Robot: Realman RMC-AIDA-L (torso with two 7-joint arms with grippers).
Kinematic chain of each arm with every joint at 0, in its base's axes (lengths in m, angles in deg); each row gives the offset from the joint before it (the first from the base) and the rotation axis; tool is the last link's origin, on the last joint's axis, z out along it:
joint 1: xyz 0 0 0.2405 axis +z
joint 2: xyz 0 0 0 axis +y
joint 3: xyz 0 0 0.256 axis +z
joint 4: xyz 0 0 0 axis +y
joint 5: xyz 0 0 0.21 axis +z
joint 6: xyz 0 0 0 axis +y
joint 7: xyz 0 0 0.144 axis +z
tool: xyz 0 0 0
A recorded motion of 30 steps. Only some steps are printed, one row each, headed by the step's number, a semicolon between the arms.
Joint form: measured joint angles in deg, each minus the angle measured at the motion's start. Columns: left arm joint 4, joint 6, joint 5, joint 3, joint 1, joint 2, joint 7; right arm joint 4, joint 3, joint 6, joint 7, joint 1, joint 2, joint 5.
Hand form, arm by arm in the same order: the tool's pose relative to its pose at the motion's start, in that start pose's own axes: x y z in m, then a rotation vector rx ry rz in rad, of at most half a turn. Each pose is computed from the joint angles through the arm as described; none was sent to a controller.
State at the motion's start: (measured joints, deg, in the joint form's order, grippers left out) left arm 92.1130 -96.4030 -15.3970 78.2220 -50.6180 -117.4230 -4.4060; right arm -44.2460 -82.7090 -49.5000 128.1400 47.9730 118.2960 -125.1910
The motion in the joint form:
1: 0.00 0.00 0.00 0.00 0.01 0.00 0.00; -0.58 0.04 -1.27 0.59 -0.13 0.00 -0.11
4: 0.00 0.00 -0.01 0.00 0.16 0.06 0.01; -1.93 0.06 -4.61 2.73 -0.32 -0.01 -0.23
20: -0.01 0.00 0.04 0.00 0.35 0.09 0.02; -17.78 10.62 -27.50 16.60 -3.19 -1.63 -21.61
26: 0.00 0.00 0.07 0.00 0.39 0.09 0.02; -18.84 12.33 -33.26 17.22 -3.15 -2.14 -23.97
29: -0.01 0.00 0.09 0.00 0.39 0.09 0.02; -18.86 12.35 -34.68 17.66 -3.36 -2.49 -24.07
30: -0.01 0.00 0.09 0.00 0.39 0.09 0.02; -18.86 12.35 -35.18 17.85 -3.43 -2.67 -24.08
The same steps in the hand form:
1: -0.0001 0.0000 0.0000 0.0000 -0.0001 -0.0001; 0.0001 0.0023 -0.0011 -0.0147 0.0077 0.0053
4: -0.0007 -0.0010 0.0003 0.0013 -0.0017 -0.0017; 0.0002 0.0089 -0.0037 -0.0548 0.0298 0.0294
20: -0.0017 -0.0020 0.0008 0.0033 -0.0040 -0.0040; 0.0144 -0.0244 -0.0695 0.0604 0.2643 0.1214
26: -0.0018 -0.0023 0.0009 0.0039 -0.0043 -0.0045; 0.0232 -0.0264 -0.0812 0.0507 0.3384 0.1430
29: -0.0019 -0.0023 0.0009 0.0043 -0.0044 -0.0046; 0.0274 -0.0266 -0.0840 0.0442 0.3607 0.1561
30: -0.0019 -0.0023 0.0009 0.0043 -0.0044 -0.0046; 0.0289 -0.0270 -0.0853 0.0427 0.3685 0.1613

